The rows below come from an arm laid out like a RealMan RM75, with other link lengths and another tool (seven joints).
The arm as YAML. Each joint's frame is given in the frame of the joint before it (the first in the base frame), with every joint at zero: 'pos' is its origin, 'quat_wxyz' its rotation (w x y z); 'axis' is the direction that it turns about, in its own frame. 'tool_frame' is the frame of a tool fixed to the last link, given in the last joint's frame.
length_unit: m
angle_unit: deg
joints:
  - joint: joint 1
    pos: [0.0, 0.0, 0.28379]
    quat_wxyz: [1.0, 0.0, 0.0, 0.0]
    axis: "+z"
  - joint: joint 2
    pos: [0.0, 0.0, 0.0]
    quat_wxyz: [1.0, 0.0, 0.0, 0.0]
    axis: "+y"
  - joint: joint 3
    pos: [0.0, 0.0, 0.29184]
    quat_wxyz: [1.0, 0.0, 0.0, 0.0]
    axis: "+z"
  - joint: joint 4
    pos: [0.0, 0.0, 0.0]
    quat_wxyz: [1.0, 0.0, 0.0, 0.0]
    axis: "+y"
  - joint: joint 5
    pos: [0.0, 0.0, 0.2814]
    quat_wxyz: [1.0, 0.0, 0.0, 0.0]
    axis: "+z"
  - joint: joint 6
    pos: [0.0, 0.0, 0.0]
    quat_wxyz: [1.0, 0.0, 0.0, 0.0]
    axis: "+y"
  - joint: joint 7
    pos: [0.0, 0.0, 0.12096]
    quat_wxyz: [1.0, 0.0, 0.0, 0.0]
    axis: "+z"
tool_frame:
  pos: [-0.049, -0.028, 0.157]
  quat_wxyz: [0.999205, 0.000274, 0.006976, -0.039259]
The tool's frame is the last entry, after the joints.
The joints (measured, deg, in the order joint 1, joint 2, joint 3, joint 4, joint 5, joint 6, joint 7), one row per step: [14.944 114.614 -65.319 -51.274 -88.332 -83.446 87.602]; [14.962 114.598 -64.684 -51.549 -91.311 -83.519 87.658]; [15.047 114.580 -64.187 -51.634 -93.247 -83.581 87.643]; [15.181 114.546 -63.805 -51.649 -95.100 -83.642 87.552]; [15.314 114.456 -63.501 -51.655 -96.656 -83.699 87.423]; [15.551 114.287 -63.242 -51.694 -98.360 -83.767 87.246]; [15.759 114.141 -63.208 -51.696 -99.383 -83.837 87.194]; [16.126 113.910 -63.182 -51.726 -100.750 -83.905 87.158]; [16.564 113.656 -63.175 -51.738 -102.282 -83.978 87.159]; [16.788 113.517 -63.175 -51.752 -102.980 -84.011 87.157]
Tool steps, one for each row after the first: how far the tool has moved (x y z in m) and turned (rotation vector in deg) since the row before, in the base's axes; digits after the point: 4 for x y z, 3 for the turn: [0.0089 -0.0027 -0.0054 -0.868 -2.481 -0.145]; [0.0060 -0.0015 -0.0030 -0.524 -1.584 -0.101]; [0.0056 -0.0016 -0.0034 -0.587 -1.561 -0.006]; [0.0049 -0.0013 -0.0024 -0.483 -1.387 0.058]; [0.0048 -0.0011 -0.0024 -0.554 -1.625 0.238]; [0.0025 -0.0007 -0.0018 -0.476 -1.009 0.203]; [0.0029 -0.0004 -0.0021 -0.614 -1.397 0.345]; [0.0032 -0.0003 -0.0023 -0.718 -1.551 0.359]; [0.0014 0.0000 -0.0008 -0.314 -0.735 0.196]
